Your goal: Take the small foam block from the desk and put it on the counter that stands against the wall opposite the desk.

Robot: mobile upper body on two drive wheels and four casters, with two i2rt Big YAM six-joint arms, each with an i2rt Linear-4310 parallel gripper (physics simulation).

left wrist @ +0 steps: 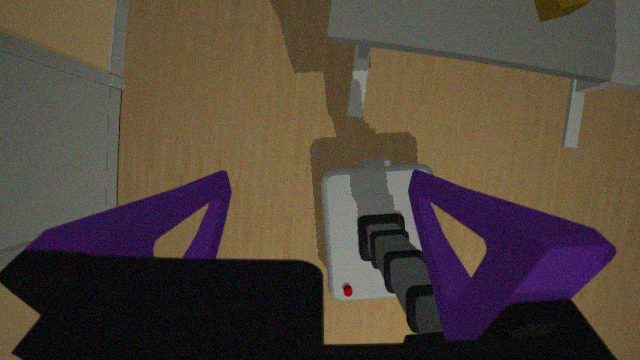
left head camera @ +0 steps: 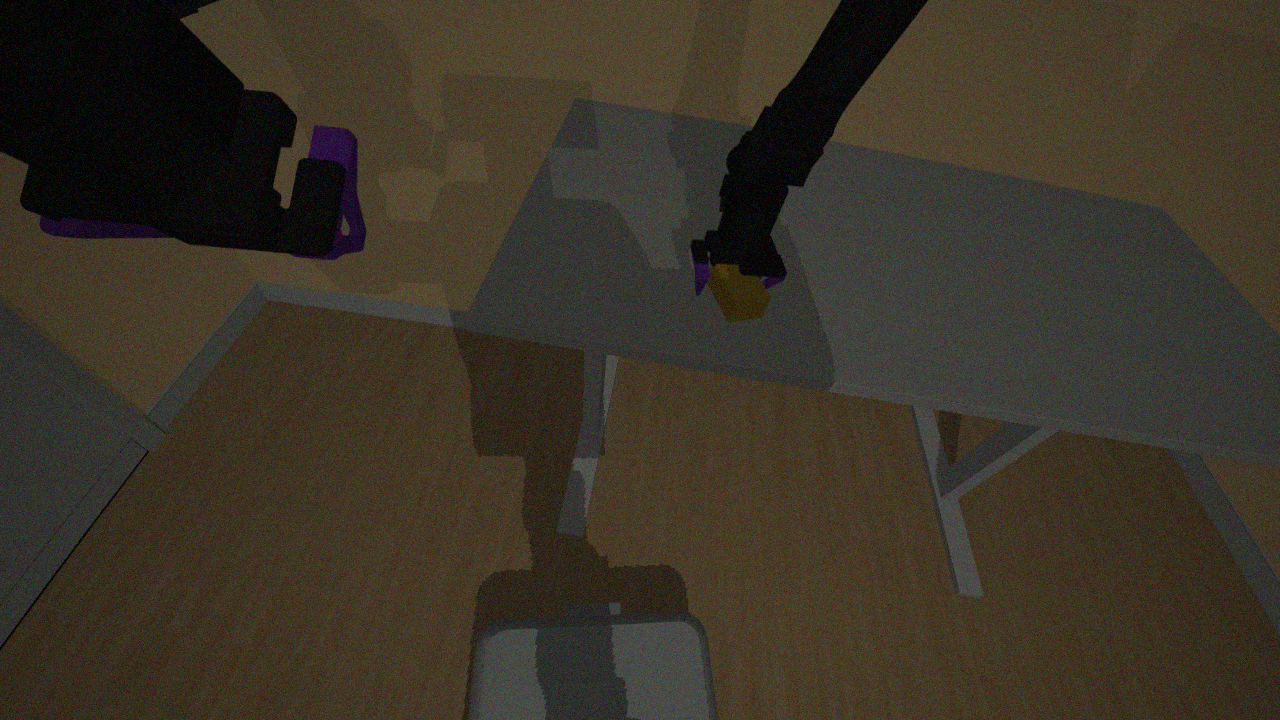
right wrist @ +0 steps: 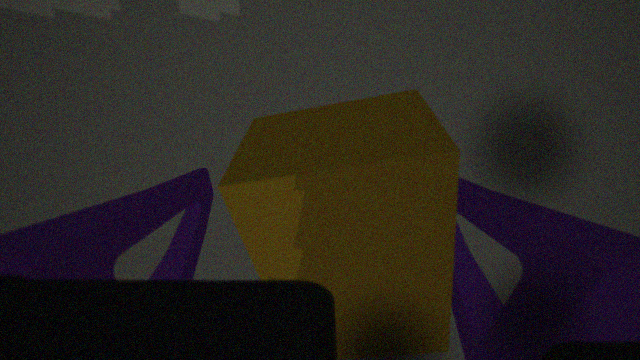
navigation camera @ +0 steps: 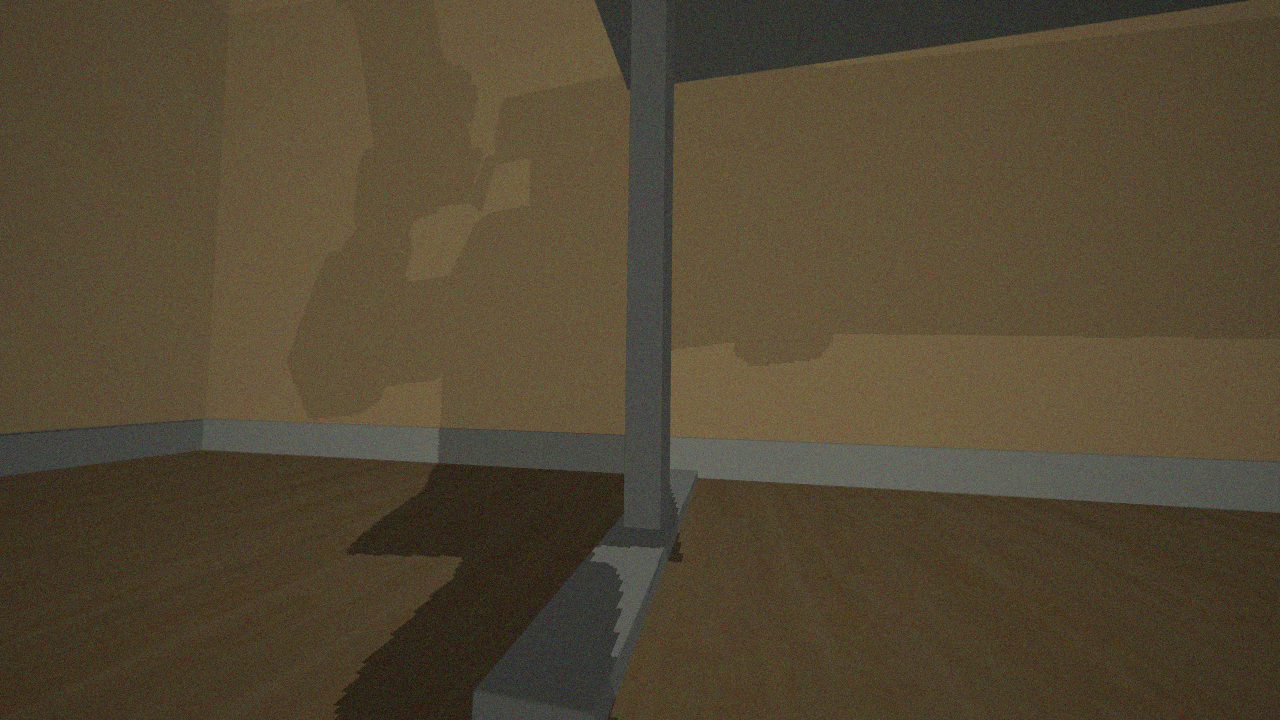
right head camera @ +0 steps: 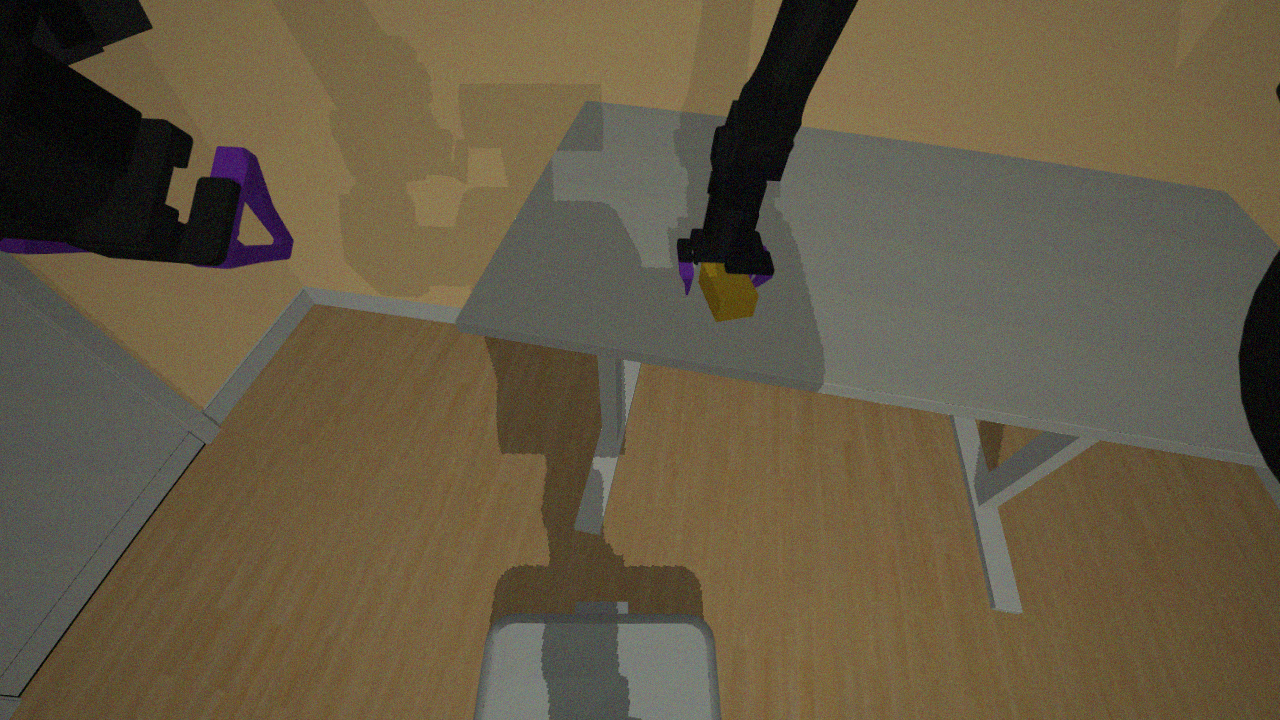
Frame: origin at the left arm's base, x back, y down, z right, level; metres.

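Seen in the pictures: left gripper, between the fingertips: [left wrist: 319, 180] [left head camera: 284, 233] [right head camera: 223, 244]; right gripper, between the fingertips: [left head camera: 724, 294] [right wrist: 318, 181] [right head camera: 715, 293].
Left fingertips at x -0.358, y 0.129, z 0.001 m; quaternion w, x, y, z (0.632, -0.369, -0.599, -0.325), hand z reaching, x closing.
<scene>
Pixels of each thing's top centre, then the offset from my left fingertips to it. "*": a spot on its surface instead. Level surfaces: height alone.
- small yellow foam block, centre of its top: [right wrist: 356, 286] [right head camera: 729, 277] [left head camera: 741, 279] dx -0.288, dy +0.286, dz +0.432 m
- grey desk, height of its surface: dy +0.331 m
- desk leg, a spot on its surface: [navigation camera: 648, 268] * dx -0.538, dy +0.911, dz +0.228 m
The small yellow foam block [left head camera: 741, 300] [right head camera: 732, 302] [left wrist: 560, 7] [right wrist: 370, 210] sits on the grey desk [left head camera: 984, 268] [right head camera: 984, 268] [left wrist: 450, 32] [right wrist: 125, 100], near its front edge. My right gripper [left head camera: 735, 288] [right head camera: 721, 288] [right wrist: 318, 181] is open, with its purple fingers on either side of the block. In the right wrist view a small gap shows between the block and the finger at the left; the block partly hides the finger at the right, so contact there is unclear. My left gripper [left head camera: 201, 234] [left wrist: 319, 180] is open and empty, away from the desk. The counter does not show.
A desk leg [left head camera: 948, 510] [right head camera: 989, 528] [navigation camera: 648, 268] stands on the floor. My white base [left head camera: 662, 671] [right head camera: 666, 671] [left wrist: 340, 240] is in front of the desk. A flat grey panel [left head camera: 53, 465] [right head camera: 80, 447] [left wrist: 55, 140] stands at the left. A wall [navigation camera: 939, 223] is behind the desk.
</scene>
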